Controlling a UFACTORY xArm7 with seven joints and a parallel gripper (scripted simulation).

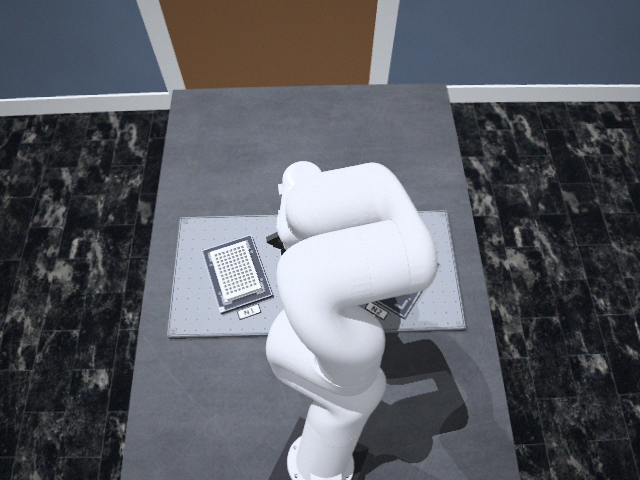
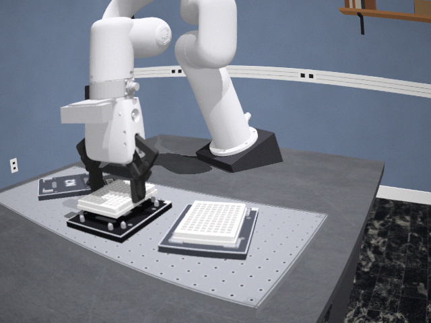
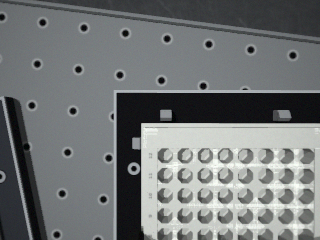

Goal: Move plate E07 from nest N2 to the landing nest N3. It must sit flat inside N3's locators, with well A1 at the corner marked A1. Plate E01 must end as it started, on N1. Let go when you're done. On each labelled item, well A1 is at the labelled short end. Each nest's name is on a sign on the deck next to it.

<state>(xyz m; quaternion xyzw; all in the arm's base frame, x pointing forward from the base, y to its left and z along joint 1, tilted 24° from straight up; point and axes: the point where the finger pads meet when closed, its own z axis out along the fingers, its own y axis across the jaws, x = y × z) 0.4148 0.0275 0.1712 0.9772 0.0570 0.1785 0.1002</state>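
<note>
My hand is 4 cm above the nest N3. From my hand the other things lie so: plate E07: 1 cm below; nest N1: 16 cm to the left, 4 cm below, 3 cm behind; plate E01: 16 cm to the left, 3 cm below, 3 cm behind.
</note>
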